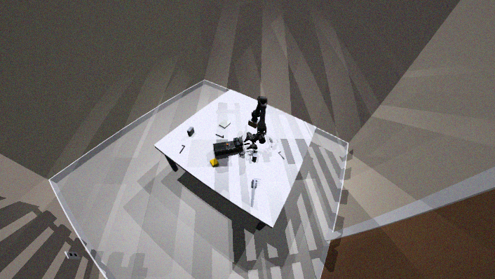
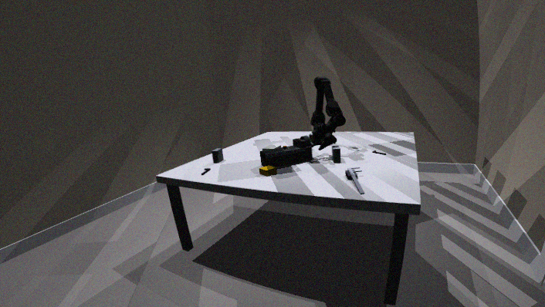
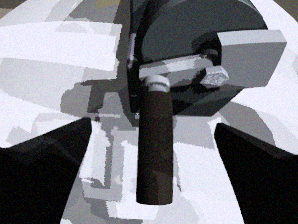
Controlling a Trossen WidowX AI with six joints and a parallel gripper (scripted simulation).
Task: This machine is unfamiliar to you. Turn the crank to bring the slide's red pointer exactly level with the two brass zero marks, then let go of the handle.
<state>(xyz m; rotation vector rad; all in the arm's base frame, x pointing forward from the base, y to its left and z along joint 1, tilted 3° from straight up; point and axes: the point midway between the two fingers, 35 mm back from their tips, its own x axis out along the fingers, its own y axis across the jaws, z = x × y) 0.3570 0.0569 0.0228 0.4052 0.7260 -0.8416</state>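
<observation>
My gripper tip is now 20 mm below the dark crank handle, 10 mm to the right of it and 10 mm past it. From my gripper tip the other things lie so: yellow block: 270 mm ahead, 180 mm to the right, 40 mm below; red pointer: 140 mm to the right, 80 mm ahead, 30 mm above.
</observation>
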